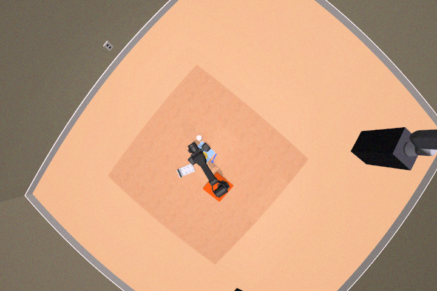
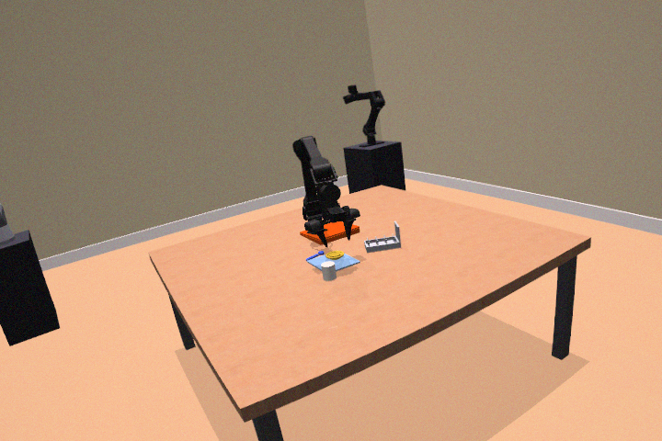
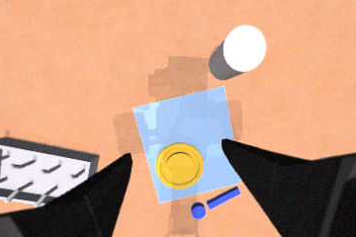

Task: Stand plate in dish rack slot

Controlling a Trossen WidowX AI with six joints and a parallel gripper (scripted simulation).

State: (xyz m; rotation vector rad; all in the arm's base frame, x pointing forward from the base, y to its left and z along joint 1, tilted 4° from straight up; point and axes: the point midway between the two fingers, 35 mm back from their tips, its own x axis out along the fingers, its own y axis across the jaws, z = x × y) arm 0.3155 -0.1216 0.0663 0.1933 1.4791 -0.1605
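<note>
Right now the yellow plate is 40 mm behind my gripper tip, 10 mm to the left of it and 60 mm below it. From my gripper tip the other things lie so: grey dish rack: 10 mm ahead, 190 mm to the left, 50 mm below; white cup: 70 mm ahead, 100 mm to the right, 50 mm below; light blue mat: 30 mm behind, 10 mm to the right, 70 mm below.
</note>
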